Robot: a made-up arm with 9 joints. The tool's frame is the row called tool. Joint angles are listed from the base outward.
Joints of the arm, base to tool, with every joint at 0 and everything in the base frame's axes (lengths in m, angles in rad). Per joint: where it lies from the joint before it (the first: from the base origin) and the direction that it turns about. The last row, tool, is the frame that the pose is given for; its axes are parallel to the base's.
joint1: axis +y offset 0 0 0.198
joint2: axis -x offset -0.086 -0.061 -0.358
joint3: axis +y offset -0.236 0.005 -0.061
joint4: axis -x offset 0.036 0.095 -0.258
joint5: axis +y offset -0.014 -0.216 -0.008
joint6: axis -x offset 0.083 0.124 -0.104
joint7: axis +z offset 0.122 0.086 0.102
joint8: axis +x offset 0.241 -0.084 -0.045
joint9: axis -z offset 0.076 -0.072 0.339
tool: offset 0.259 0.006 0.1
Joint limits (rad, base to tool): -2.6..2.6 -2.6..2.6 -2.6..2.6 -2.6..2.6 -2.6..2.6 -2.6..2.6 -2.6..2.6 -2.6..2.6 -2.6..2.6
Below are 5 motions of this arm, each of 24 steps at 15 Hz.
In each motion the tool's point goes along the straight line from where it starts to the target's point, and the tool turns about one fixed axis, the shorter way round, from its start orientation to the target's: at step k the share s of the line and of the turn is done. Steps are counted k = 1, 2, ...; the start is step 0. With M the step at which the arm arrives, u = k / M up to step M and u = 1 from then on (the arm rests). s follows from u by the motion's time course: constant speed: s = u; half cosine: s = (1 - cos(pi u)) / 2; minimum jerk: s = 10 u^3 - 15 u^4 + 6 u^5.
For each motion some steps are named. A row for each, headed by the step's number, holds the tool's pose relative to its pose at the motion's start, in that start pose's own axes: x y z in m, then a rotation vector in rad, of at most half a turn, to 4 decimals.
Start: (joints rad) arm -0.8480 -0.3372 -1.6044 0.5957 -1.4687 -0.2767 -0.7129 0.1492 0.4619
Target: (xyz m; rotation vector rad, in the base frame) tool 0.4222 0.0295 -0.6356 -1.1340 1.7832 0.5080
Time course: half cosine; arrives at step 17
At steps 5, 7, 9, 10, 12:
5: -0.1109 -0.0161 0.0276 -0.1073 -0.1214 -0.0355
7: -0.2027 -0.0294 0.0504 -0.1961 -0.2219 -0.0649
9: -0.3048 -0.0442 0.0759 -0.2949 -0.3337 -0.0976
10: -0.3555 -0.0515 0.0884 -0.3438 -0.3892 -0.1138
12: -0.4473 -0.0648 0.1113 -0.4326 -0.4897 -0.1432

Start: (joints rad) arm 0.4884 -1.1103 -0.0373 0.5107 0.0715 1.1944 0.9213 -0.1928 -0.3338
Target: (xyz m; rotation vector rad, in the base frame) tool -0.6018 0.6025 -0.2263 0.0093 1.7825 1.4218
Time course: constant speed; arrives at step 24
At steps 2, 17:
2: -0.0282 0.0444 -0.0256 0.0579 0.0430 0.0411
17: -0.2400 0.3771 -0.2176 0.4921 0.3655 0.3495

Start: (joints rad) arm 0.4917 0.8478 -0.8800 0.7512 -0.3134 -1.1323 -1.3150 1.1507 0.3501
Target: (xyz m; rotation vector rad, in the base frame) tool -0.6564 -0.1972 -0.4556 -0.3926 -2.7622 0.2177
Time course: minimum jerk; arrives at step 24
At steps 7, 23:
7: -0.1339 -0.0653 -0.0401 -0.0019 -0.2994 0.2753
23: -0.8791 -0.4289 -0.2629 -0.0123 -1.9656 1.8072

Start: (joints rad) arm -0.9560 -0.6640 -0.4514 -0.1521 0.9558 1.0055 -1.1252 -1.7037 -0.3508
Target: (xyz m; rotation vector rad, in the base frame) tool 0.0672 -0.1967 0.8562 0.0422 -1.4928 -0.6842
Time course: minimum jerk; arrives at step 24
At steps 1, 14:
1: 0.0000 -0.0007 -0.0006 0.0013 -0.0005 -0.0005
14: -0.0123 -0.6272 -0.5442 1.2087 -0.5245 -0.5149

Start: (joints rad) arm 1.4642 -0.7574 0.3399 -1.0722 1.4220 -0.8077 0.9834 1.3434 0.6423
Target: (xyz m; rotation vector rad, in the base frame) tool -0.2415 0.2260 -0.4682 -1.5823 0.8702 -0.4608
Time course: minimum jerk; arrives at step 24
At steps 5, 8, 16, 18, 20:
5: -0.0115 0.0425 -0.0767 -0.0202 0.0785 -0.0056
8: -0.0373 0.1382 -0.2493 -0.0659 0.2554 -0.0182
16: -0.1406 0.5202 -0.9387 -0.2480 0.9615 -0.0684
18: -0.1595 0.5902 -1.0650 -0.2814 1.0910 -0.0776
20: -0.1716 0.6350 -1.1458 -0.3027 1.1738 -0.0835

